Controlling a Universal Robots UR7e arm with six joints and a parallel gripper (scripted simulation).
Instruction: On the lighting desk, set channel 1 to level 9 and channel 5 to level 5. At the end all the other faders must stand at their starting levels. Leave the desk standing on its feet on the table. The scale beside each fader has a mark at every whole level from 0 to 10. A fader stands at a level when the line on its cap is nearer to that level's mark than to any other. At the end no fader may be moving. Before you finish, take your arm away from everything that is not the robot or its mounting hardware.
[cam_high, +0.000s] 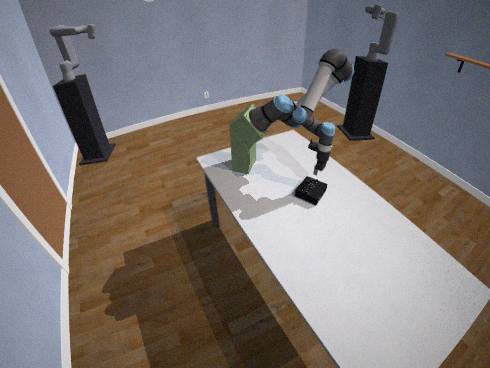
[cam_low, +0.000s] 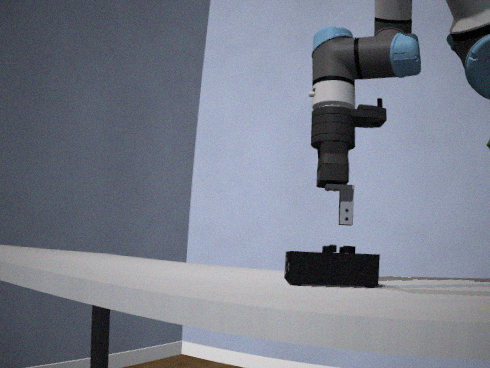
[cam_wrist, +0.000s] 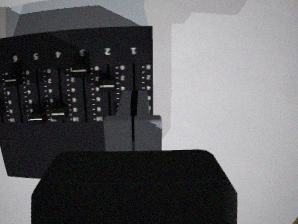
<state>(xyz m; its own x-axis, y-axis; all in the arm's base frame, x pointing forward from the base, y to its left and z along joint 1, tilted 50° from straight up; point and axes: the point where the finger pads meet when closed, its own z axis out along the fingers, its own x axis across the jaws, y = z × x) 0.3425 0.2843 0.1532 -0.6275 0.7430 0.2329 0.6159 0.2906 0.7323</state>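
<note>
Now: hand 1 cm short of the channel 1 fader cap, 1 cm to the right of it and 5 cm above it. The rest, counted from my hand: channel 2 fader cap: 1 cm ahead, 2 cm to the right, 5 cm below; channel 3 fader cap: 2 cm ahead, 5 cm to the right, 5 cm below; channel 5 fader cap: 8 cm ahead, 5 cm to the right, 5 cm below.
</note>
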